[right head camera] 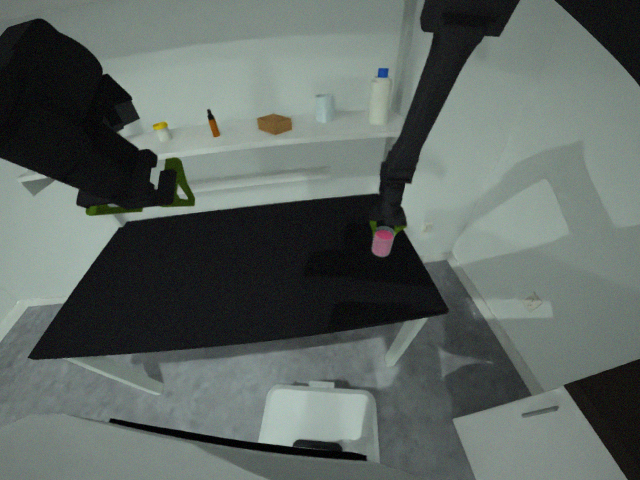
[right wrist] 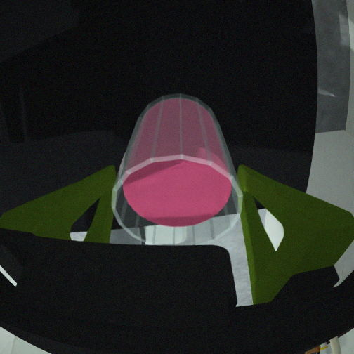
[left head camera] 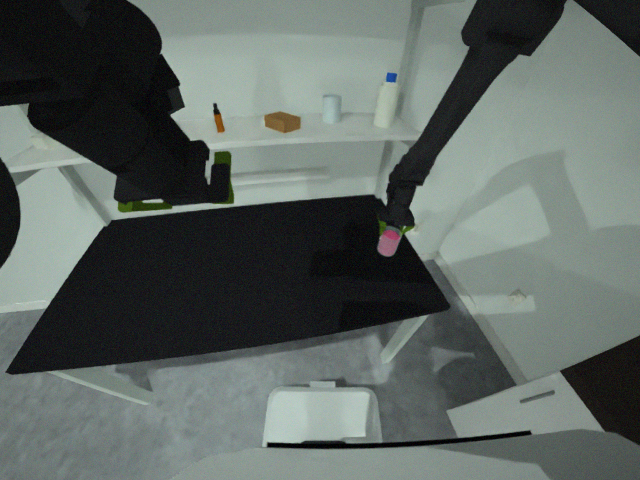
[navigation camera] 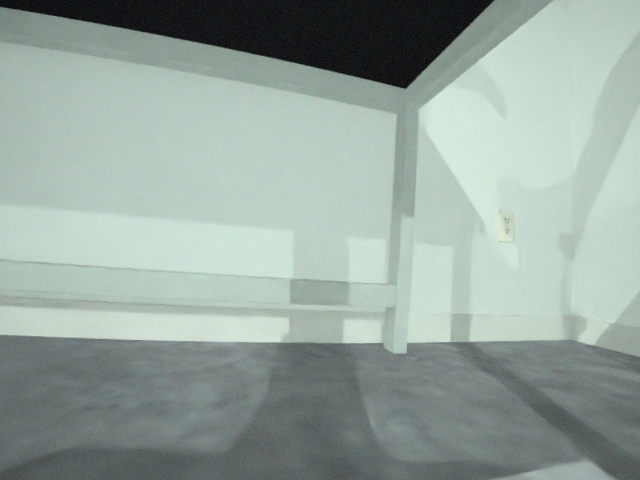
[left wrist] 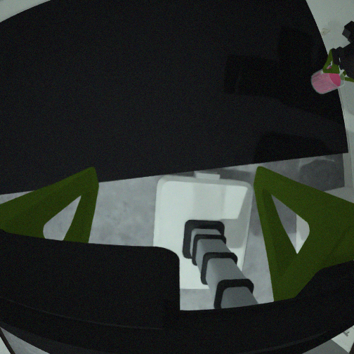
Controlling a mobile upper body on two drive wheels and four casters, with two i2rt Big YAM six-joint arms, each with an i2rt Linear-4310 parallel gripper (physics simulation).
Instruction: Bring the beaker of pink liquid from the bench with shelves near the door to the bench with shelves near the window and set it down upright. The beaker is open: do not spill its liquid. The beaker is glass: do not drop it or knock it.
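Observation:
The glass beaker of pink liquid (left head camera: pixel 387 245) (right head camera: pixel 381 246) (left wrist: pixel 322 83) (right wrist: pixel 177 192) is close to upright, its open rim toward the right wrist camera. My right gripper (left head camera: pixel 396 227) (right head camera: pixel 388 227) (left wrist: pixel 331 73) (right wrist: pixel 176 174) is shut on it, one finger on each side. It appears above the right part of a black-topped bench (left head camera: pixel 206 289) (right head camera: pixel 222 289) (left wrist: pixel 125 90); any gap under the beaker is hard to judge. The frames do not show whether this bench is by the door or the window. My left gripper (left head camera: pixel 176 204) (right head camera: pixel 140 207) (left wrist: pixel 175 175) is open and empty, high at the left.
A shelf (left head camera: pixel 248 135) (right head camera: pixel 237 140) behind the bench holds an orange dropper bottle (left head camera: pixel 219 122), a brown block (left head camera: pixel 282 122), a pale blue cylinder (left head camera: pixel 331 109) and a white bottle with a blue cap (left head camera: pixel 385 105). A wall stands close at the right. A white cabinet (left head camera: pixel 496 418) is at lower right.

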